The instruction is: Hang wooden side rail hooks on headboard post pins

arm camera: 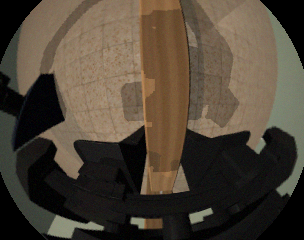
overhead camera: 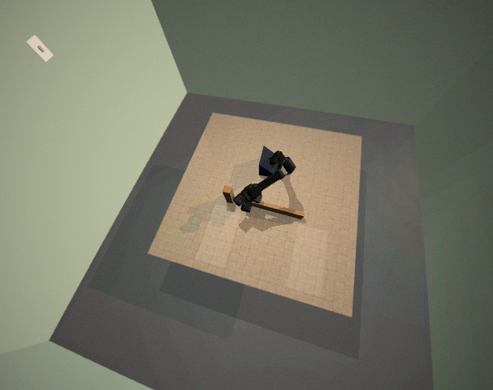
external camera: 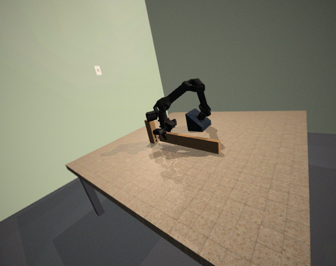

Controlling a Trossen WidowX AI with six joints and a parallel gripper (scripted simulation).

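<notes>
Right now my gripper tip is 1 cm short of the headboard post, 14 cm to the left of it and 4 cm below it.
</notes>
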